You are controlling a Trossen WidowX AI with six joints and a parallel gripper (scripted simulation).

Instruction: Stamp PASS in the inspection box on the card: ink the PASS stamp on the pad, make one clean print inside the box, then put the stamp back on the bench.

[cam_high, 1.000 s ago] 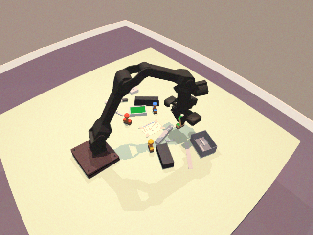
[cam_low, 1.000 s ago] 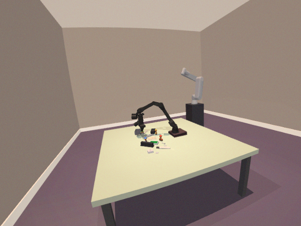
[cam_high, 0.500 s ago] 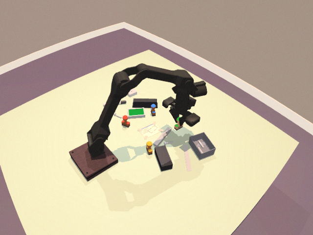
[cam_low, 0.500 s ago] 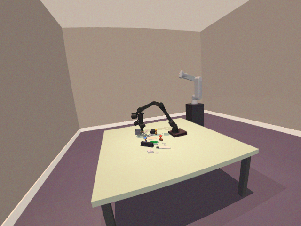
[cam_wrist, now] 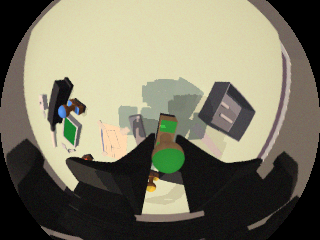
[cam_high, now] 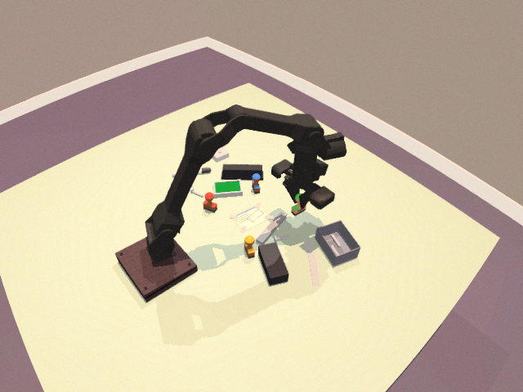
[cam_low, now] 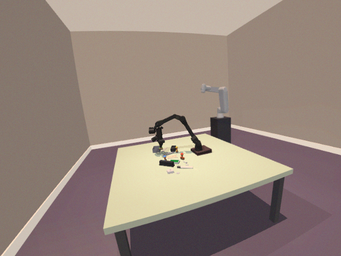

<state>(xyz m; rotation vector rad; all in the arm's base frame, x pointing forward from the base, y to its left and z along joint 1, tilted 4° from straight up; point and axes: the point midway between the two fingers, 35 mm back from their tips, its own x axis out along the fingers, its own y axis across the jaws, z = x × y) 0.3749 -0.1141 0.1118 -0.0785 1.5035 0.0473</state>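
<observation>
My gripper tip is now 8 cm past the green ink pad, 24 cm to the right of it and 8 cm above it. The rest, counted from my gripper tip: grey bar 7 cm behind, 3 cm to the left, 8 cm below; green-knobbed PASS stamp right at my gripper tip; grey tray 3 cm ahead, 13 cm to the right, 7 cm below.
</observation>
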